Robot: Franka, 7 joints.
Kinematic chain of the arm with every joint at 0, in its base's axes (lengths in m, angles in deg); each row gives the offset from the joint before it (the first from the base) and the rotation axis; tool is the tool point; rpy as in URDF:
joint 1: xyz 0 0 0.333 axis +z
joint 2: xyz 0 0 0 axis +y
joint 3: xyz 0 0 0.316 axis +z
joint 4: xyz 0.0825 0 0 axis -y
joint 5: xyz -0.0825 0 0.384 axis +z
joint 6: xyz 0 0 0 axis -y
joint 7: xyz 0.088 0 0 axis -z
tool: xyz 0 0 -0.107 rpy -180 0 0
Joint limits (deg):
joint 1: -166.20..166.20
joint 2: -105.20..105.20
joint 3: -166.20..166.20
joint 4: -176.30..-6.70
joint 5: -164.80..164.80
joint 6: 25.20..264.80
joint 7: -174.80..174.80
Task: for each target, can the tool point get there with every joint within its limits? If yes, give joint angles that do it. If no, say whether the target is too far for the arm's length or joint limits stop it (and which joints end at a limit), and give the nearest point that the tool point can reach.
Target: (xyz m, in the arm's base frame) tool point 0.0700 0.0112 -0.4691
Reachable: no: joint limits stop it (at a limit: joint 2) | nearest point 0.1144 0.0183 -0.3337 | short by 0.143 m
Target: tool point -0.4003 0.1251 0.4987
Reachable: yes | joints -127.72 -50.48 -47.10 -146.43 71.58 194.28 129.28
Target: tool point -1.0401 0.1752 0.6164
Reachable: no: too far | nearest point -0.8170 0.1376 0.5556 | short by 0.234 m
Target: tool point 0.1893 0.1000 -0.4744
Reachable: no: joint limits stop it (at a limit: joint 2) | nearest point 0.2004 0.1058 -0.3577 | short by 0.117 m
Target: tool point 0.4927 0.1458 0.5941
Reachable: yes | joints 97.18 5.54 -81.24 -90.09 -8.91 68.87 75.56
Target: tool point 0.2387 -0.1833 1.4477
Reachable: no: too far | nearest point 0.1774 -0.1362 1.1612 | short by 0.297 m
